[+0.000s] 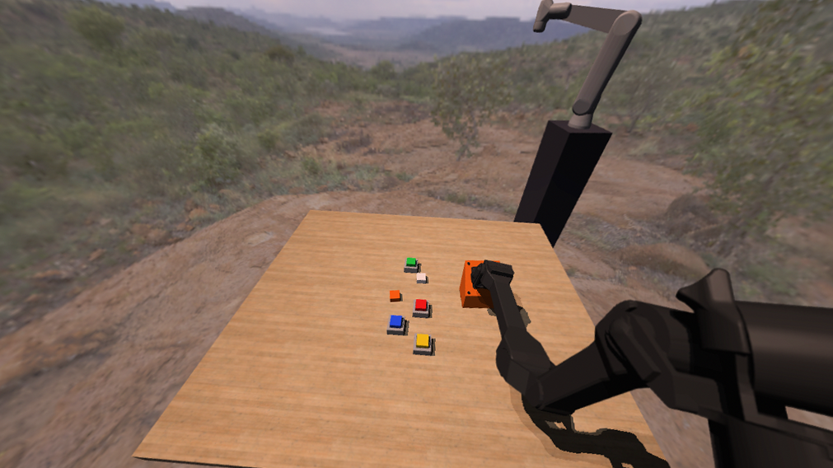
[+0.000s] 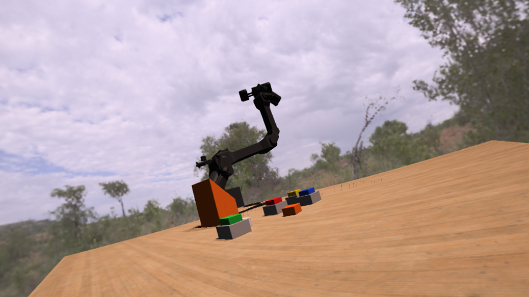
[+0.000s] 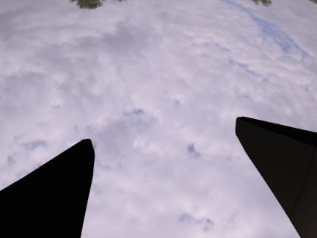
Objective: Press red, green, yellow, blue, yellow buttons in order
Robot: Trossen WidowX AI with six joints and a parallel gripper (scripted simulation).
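My gripper tip is now 30 cm short of the red button, 49 cm to the left of it and 60 cm above it. Round my gripper tip: yellow button: 30 cm ahead, 37 cm to the right, 60 cm below; then small orange block: 38 cm ahead, 54 cm to the right, 62 cm below; then blue button: 37 cm ahead, 43 cm to the right, 60 cm below.
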